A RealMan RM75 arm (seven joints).
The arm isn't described. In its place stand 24 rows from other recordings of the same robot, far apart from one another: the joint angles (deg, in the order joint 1, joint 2, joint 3, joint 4, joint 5, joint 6, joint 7), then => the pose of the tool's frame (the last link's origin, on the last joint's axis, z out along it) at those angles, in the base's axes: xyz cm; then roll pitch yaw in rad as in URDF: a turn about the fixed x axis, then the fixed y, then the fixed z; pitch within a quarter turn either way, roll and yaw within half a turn.
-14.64 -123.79 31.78 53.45 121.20 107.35 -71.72 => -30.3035, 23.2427, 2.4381, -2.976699, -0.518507, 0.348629
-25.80 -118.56 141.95 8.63 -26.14 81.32 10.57 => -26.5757, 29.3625, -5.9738, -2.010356, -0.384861, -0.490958
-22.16 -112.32 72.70 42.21 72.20 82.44 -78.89 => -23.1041, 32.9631, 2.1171, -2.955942, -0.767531, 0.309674
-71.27 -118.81 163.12 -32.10 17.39 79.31 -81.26 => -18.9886, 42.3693, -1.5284, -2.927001, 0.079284, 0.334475
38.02 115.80 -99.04 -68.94 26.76 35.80 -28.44 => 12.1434, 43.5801, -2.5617, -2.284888, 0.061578, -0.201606
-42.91 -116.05 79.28 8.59 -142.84 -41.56 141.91 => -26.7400, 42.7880, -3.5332, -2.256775, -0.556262, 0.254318
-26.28 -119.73 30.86 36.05 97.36 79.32 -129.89 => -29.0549, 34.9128, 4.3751, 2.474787, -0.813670, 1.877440
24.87 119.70 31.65 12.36 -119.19 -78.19 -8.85 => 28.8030, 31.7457, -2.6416, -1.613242, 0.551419, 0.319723
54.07 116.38 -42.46 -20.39 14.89 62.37 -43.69 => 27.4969, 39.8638, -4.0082, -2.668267, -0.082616, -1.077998
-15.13 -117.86 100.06 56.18 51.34 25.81 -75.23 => -23.0460, 36.3492, -4.1824, -2.454087, -0.753943, 0.447014
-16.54 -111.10 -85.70 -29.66 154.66 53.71 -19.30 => -35.4515, 35.5962, 10.4291, -1.223640, -0.939537, -0.322853
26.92 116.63 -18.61 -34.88 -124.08 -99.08 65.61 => 30.7038, 29.6020, 3.8224, -2.826313, 0.612050, -0.292294
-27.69 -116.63 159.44 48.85 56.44 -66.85 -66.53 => -27.0896, 31.9350, -7.0666, -1.586954, 0.413739, 0.300032
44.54 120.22 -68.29 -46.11 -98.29 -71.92 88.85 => 10.6733, 39.6748, -3.8834, -2.949947, 0.477057, -0.093506
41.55 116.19 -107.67 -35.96 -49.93 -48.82 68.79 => 12.8270, 37.9833, -9.8342, -2.862562, 0.560506, -0.136750
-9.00 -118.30 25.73 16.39 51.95 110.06 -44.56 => -34.3845, 20.6687, 11.5909, -1.072414, -0.852720, -0.969340
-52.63 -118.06 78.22 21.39 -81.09 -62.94 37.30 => -16.3428, 38.8835, -9.8672, 3.028004, -0.187283, 1.278796
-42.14 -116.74 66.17 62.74 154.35 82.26 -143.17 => -20.9779, 40.2349, 2.8454, -2.577463, 0.111016, 0.831236
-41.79 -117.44 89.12 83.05 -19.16 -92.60 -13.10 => -13.5596, 37.0974, 0.9660, -2.381427, -0.082814, 1.152981
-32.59 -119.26 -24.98 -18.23 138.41 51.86 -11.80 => -24.9250, 32.7420, -12.0329, -2.381393, -0.597760, 0.123435
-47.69 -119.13 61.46 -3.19 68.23 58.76 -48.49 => -23.1174, 37.3948, -9.9047, -2.734868, -0.615494, 0.396844
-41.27 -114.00 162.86 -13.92 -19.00 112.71 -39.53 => -23.4827, 29.4303, 0.0773, -2.954680, -0.817398, -0.108230
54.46 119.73 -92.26 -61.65 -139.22 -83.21 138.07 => 8.5496, 36.8419, -7.3290, -2.948131, -0.383377, -0.268601
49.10 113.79 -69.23 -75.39 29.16 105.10 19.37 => 13.1383, 38.2987, 5.8558, -2.620338, 0.161724, -1.531342
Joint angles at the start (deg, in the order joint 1, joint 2, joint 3, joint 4, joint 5, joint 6, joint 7):
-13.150, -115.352, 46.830, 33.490, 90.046, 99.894, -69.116
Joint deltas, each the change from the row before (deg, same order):
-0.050, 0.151, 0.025, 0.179, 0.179, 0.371, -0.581
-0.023, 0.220, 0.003, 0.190, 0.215, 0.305, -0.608
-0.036, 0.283, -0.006, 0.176, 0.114, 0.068, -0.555
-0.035, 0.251, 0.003, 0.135, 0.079, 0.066, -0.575
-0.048, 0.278, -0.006, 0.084, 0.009, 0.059, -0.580
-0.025, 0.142, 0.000, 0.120, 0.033, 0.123, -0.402
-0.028, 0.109, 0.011, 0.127, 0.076, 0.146, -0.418
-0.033, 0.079, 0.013, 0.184, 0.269, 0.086, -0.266
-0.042, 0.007, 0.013, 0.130, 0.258, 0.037, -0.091
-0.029, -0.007, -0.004, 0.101, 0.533, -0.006, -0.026
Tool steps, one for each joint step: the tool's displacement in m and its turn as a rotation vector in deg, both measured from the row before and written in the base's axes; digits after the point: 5 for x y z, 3 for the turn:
0.00043, -0.00021, 0.00109, -0.536, -0.111, -0.082
-0.00010, -0.00020, 0.00152, -0.518, 0.007, 0.017
-0.00060, 0.00046, 0.00201, -0.296, 0.151, 0.164
-0.00049, 0.00040, 0.00176, -0.312, 0.069, 0.205
-0.00053, 0.00051, 0.00196, -0.264, 0.023, 0.240
-0.00003, 0.00019, 0.00115, -0.226, -0.022, 0.072
0.00011, 0.00008, 0.00086, -0.294, -0.040, 0.056
0.00000, 0.00003, 0.00043, -0.315, 0.187, -0.040
0.00013, 0.00004, -0.00014, -0.224, 0.185, -0.093
-0.00031, -0.00036, -0.00075, -0.384, 0.373, -0.059

